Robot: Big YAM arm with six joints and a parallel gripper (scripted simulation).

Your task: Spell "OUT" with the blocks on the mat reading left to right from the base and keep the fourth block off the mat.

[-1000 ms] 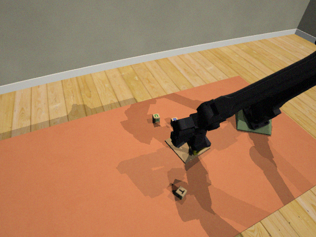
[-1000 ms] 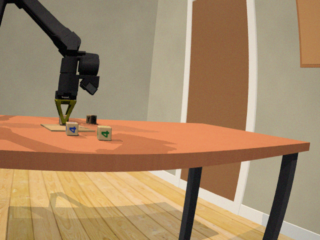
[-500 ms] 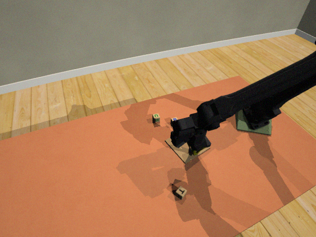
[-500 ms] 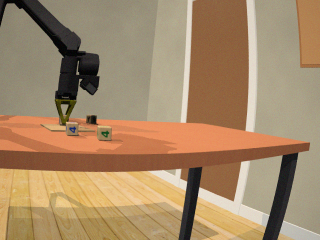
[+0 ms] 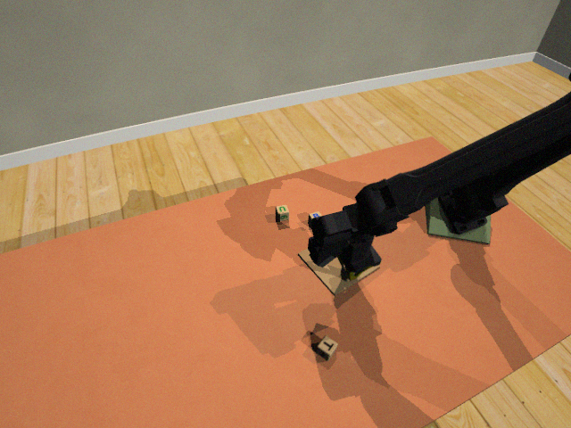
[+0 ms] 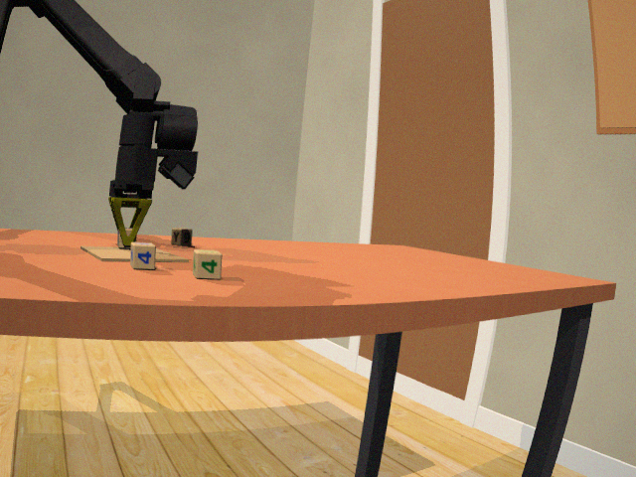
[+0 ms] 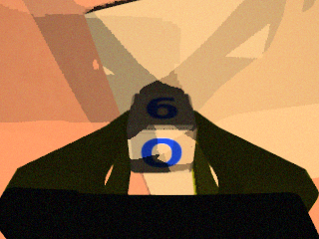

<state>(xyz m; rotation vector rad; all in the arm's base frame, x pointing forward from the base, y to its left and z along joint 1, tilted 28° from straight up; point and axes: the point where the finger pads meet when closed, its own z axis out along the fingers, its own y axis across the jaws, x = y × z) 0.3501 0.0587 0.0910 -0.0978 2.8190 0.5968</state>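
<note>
Right now my hand is right at the O block. Round my hand: tan mat 1 cm ahead, 5 cm to the right, 2 cm below; wooden block 2 cm ahead, 18 cm to the right.
</note>
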